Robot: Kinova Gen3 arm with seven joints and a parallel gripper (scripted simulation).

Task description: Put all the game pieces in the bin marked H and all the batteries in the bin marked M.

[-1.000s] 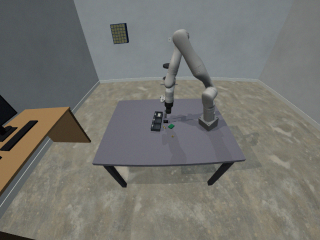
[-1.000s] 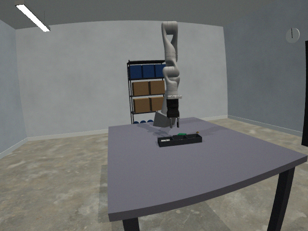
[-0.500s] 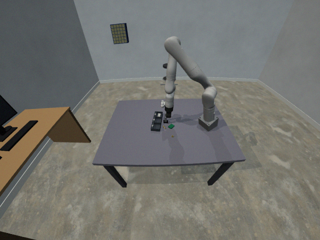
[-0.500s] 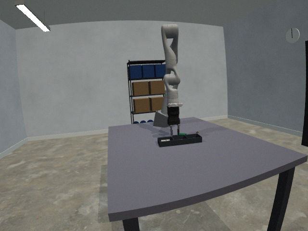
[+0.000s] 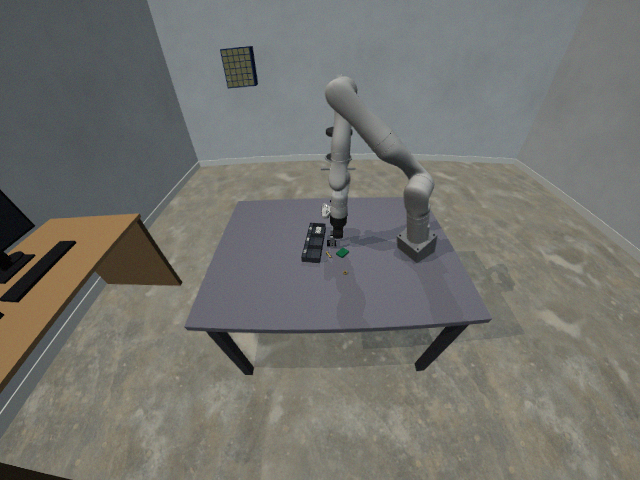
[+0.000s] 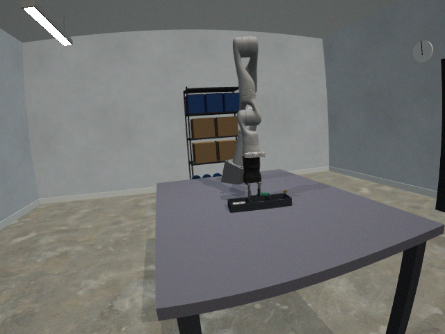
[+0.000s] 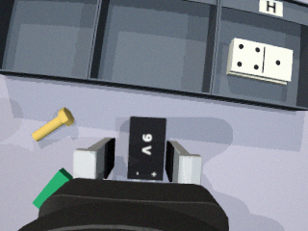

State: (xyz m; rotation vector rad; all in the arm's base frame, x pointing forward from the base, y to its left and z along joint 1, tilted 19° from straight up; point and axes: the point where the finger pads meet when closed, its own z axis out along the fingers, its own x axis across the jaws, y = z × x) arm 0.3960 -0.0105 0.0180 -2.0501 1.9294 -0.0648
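The black 9-volt battery lies 10 mm behind my hand, 10 mm to the right of it and 20 mm below it. Also, from my hand: yellow bolt 10 mm ahead, 70 mm to the left, 30 mm below; then dark divided bin 90 mm ahead, 20 mm below; then green flat piece 50 mm behind, 50 mm to the left, 30 mm below.
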